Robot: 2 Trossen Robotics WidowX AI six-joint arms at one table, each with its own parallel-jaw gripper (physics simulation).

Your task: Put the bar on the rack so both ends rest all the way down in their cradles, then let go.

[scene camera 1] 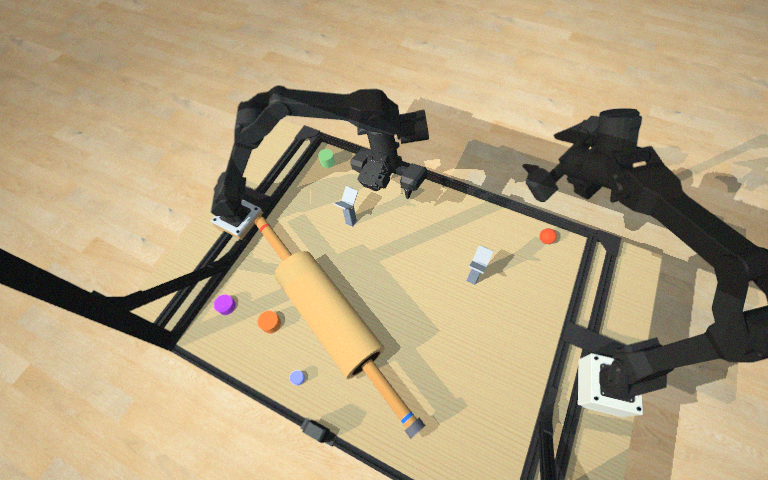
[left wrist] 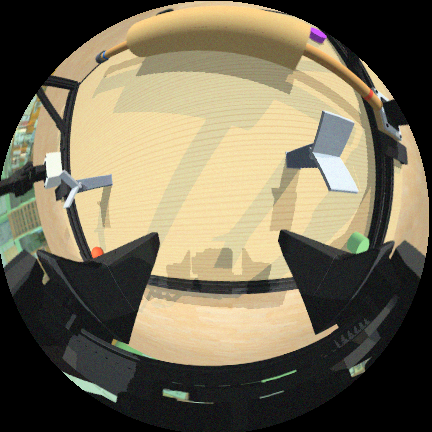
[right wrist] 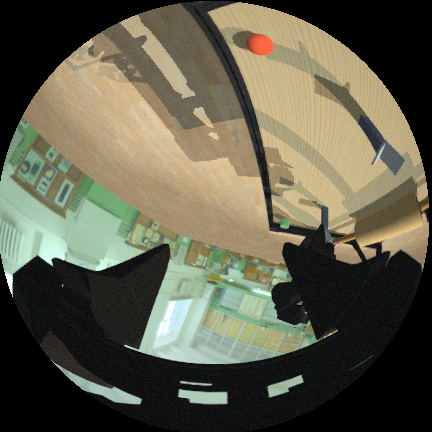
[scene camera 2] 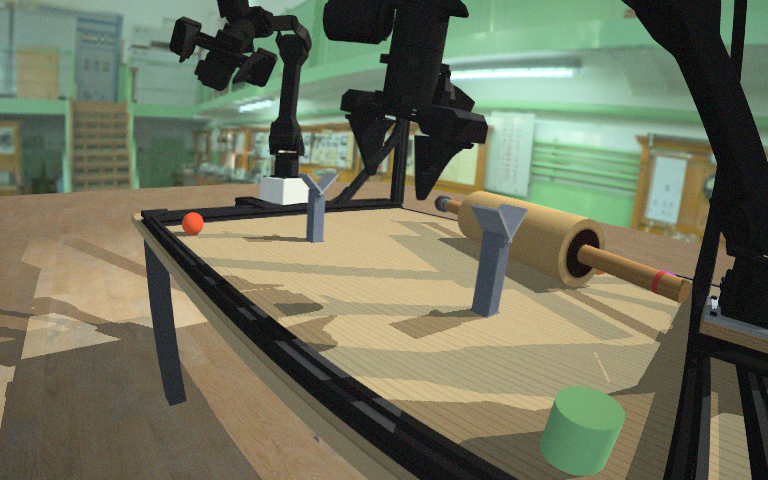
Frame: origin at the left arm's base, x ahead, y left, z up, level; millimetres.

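Seen in the pictures: left gripper, fingertip midpoint: (scene camera 1: 392, 192) (left wrist: 219, 237) (right wrist: 316, 227) (scene camera 2: 394, 186); right gripper, fingertip midpoint: (scene camera 1: 538, 151) (right wrist: 227, 249) (scene camera 2: 207, 70); left arm's base at its link origin: (scene camera 1: 235, 214) (right wrist: 329, 244) (scene camera 2: 748, 316); right arm's base at its link origin: (scene camera 1: 616, 382) (left wrist: 44, 171) (scene camera 2: 285, 177).
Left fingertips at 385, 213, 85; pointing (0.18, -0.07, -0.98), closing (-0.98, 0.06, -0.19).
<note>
Offsets run from my left fingertips to a thing's middle, as dx, dy, dz.
The bar, a wooden rolling pin (scene camera 1: 329, 314) (scene camera 2: 526, 234) (left wrist: 220, 32) (right wrist: 390, 220), lies diagonally on the table; its red-striped end is beside the left arm's base, its blue-striped end toward the front. The rack is two separate grey posts with V-shaped cradles, both empty: one {-104, -64, -68} (scene camera 1: 349, 215) (scene camera 2: 490, 277) (left wrist: 334, 135) nearer the left arm, the other {+268, -67, -68} (scene camera 1: 473, 275) (scene camera 2: 315, 217) (left wrist: 97, 183) (right wrist: 372, 131) nearer the right arm. My left gripper (scene camera 1: 386, 189) (scene camera 2: 395, 183) (left wrist: 219, 237) is open and empty, high above the table's back edge, pointing down. My right gripper (scene camera 1: 542, 151) (scene camera 2: 212, 70) (right wrist: 228, 249) is open and empty, raised at the back right in scene camera 1.
A green cylinder {-281, +88, -112} (scene camera 1: 326, 158) (scene camera 2: 582, 431) and a red ball {+399, +131, -109} (scene camera 1: 547, 236) (scene camera 2: 192, 223) are near the back edge. Purple {-259, -430, -118} (scene camera 1: 224, 304), orange {-129, -413, -114} (scene camera 1: 269, 321) and blue {+6, -488, -120} (scene camera 1: 297, 377) discs lie left of the bar. Black rails (scene camera 1: 509, 207) edge the table.
</note>
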